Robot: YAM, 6 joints.
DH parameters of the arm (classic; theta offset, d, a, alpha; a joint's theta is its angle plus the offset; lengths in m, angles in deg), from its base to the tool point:
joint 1: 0 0.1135 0.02 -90
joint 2: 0 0 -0.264 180
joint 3: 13.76 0 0.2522 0
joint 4: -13.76 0 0.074 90
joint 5: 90 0 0 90
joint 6: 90 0.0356 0 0
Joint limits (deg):
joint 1: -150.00..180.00
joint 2: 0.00..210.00
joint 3: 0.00..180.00
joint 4: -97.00..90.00
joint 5: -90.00..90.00
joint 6: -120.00..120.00
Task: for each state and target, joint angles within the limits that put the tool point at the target. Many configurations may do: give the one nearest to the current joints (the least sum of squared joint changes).
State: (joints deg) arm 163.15 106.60 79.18 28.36 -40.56 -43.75
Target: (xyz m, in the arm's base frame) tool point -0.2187 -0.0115 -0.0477
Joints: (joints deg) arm 176.84 133.55 32.04 14.88 -41.38 -43.75
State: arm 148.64 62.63 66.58 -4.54 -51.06 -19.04
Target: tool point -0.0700 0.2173 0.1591
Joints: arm 101.54 75.94 32.09 -13.98 -44.82 -19.04
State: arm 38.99 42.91 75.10 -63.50 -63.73 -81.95
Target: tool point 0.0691 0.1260 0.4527
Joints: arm 48.37 55.79 82.90 -56.69 -64.24 -81.95
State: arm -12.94 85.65 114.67 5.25 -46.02 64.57
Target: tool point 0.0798 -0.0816 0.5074
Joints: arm -57.04 45.61 76.71 -15.48 -39.35 64.57
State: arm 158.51 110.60 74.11 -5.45 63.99 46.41
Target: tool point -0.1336 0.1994 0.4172
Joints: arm 131.88 65.88 69.46 -11.92 70.84 46.41
